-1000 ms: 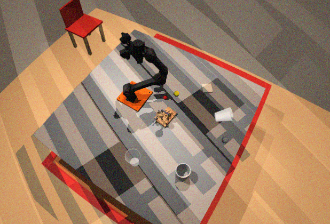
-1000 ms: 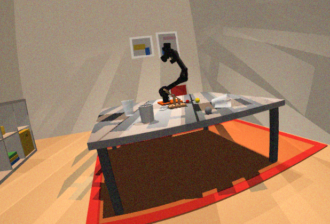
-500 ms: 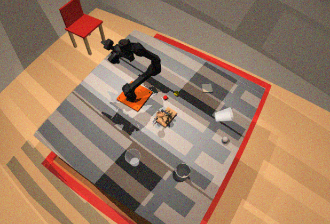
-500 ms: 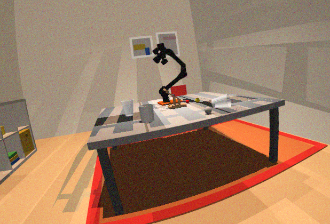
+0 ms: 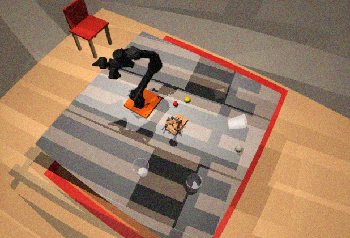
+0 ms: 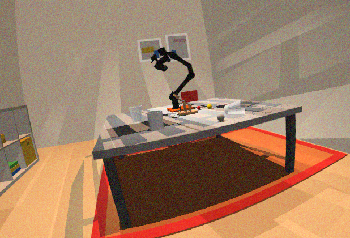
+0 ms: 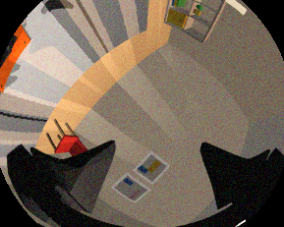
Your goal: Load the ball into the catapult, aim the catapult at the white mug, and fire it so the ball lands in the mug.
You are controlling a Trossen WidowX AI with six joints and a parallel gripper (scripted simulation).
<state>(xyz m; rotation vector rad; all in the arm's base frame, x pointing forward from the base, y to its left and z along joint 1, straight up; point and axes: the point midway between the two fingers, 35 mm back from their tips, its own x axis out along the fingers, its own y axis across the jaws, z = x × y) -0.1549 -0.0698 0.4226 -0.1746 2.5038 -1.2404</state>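
Right now the wooden catapult is 450 mm ahead of my gripper tip, 10 mm to the left of it and 360 mm below it. From my gripper tip the other things lie so: red ball 420 mm ahead, 170 mm to the left, 420 mm below; yellow ball 480 mm ahead, 240 mm to the left, 410 mm below; white mug 720 mm ahead, 320 mm to the right, 400 mm below.
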